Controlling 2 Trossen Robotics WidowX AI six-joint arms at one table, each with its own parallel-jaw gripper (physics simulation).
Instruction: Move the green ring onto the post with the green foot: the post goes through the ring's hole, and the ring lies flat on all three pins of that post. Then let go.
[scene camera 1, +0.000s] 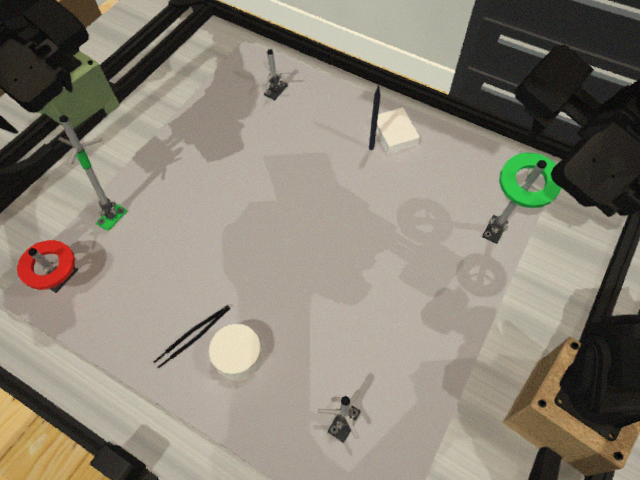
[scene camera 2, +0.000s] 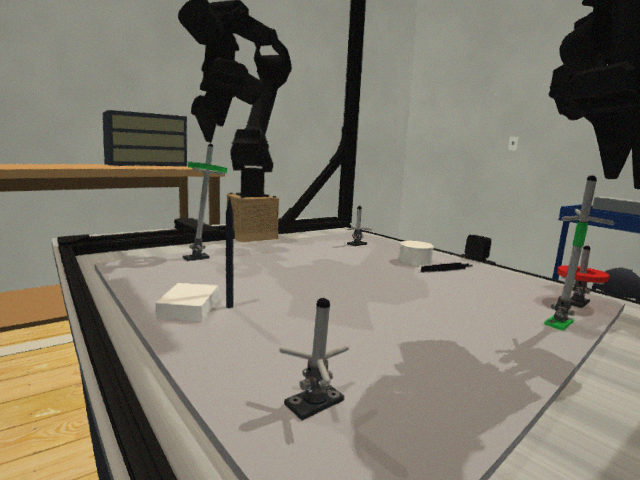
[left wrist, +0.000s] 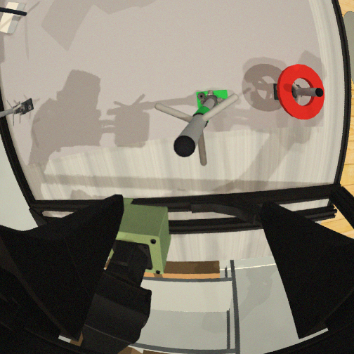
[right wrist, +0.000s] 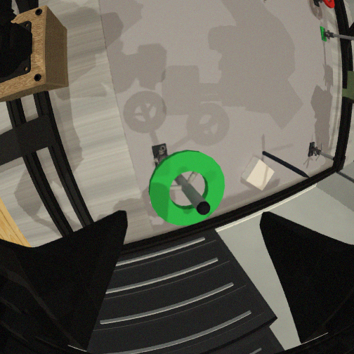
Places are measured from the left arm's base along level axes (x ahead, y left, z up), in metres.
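Pixels of known places: left gripper, fingertip midpoint: (scene camera 1: 42, 110) (scene camera 2: 626, 184); right gripper, fingertip midpoint: (scene camera 2: 214, 134); right arm's base, link origin: (scene camera 1: 594, 397) (scene camera 2: 252, 195).
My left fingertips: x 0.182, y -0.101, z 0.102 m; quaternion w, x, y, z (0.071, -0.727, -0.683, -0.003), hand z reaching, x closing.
Observation:
Behind a point stands the place of what it marks.
The green ring (scene camera 1: 508, 179) @(x 0.697, y 0.178, z 0.083 m) (scene camera 2: 219, 168) @(x 0.685, y 0.184, z 0.080 m) (right wrist: 160, 192) sits around the upper part of a tall, leaning post (scene camera 2: 202, 206) @(x 0.709, y 0.208, z 0.011 m) with a black foot (scene camera 1: 494, 229) @(x 0.709, y 0.207, z -0.062 m) (right wrist: 159, 150). The post with the green foot (scene camera 1: 95, 180) @(x 0.229, y -0.109, z 0.000 m) (scene camera 2: 571, 268) @(x 0.224, y -0.104, z -0.005 m) (left wrist: 192, 132) leans at the far side; its three pins are bare, and it has a green band. My right gripper (scene camera 2: 208, 140) @(x 0.736, y 0.179, z 0.141 m) (right wrist: 195, 219) is open and empty, close above the ringed post's top in scene camera 2. My left gripper (scene camera 2: 624, 180) @(x 0.182, y -0.101, z 0.102 m) (left wrist: 194, 206) is open and empty, above and beside the green-foot post.
A red ring (scene camera 1: 67, 262) @(x 0.276, y -0.214, z -0.035 m) (scene camera 2: 599, 276) @(x 0.226, y -0.217, z -0.032 m) (left wrist: 287, 80) is on a shorter post beside the green-foot one. Two other short posts, a white block (scene camera 1: 398, 129) @(x 0.489, y 0.283, z -0.064 m), an upright dark pen (scene camera 1: 374, 118) @(x 0.470, y 0.234, z -0.009 m), a white cylinder (scene camera 1: 234, 348) @(x 0.534, y -0.162, z -0.049 m) and black tweezers (scene camera 1: 191, 335) @(x 0.461, y -0.181, z -0.081 m) stand or lie on the mat.

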